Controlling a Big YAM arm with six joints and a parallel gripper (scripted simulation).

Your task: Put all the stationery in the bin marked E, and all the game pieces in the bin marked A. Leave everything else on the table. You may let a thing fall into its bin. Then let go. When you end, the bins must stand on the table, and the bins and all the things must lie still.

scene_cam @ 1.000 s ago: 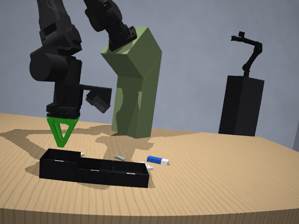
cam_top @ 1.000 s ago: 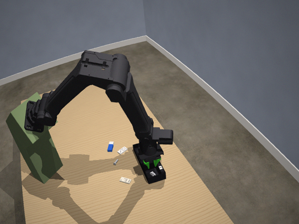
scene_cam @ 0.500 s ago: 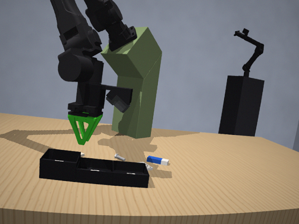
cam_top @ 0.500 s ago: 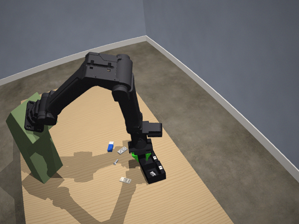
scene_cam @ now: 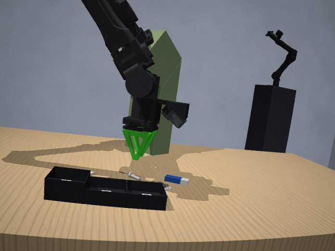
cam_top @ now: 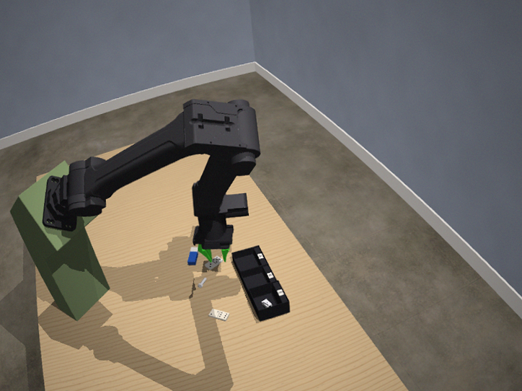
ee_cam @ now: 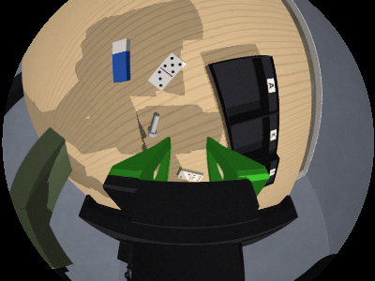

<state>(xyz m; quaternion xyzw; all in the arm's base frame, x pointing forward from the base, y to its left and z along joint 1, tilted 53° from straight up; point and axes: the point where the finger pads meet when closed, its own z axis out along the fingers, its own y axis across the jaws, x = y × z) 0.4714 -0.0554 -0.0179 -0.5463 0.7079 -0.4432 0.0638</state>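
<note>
Right now my hand is 4 cm past the blue-and-white eraser, 13 cm to the right of it and 8 cm above it. From my hand the other things lie so: grey bolt: 6 cm behind, 1 cm to the left, 8 cm below; white domino: 6 cm behind, 12 cm to the right, 8 cm below; joined black bins: 8 cm ahead, 8 cm to the right, 6 cm below.
</note>
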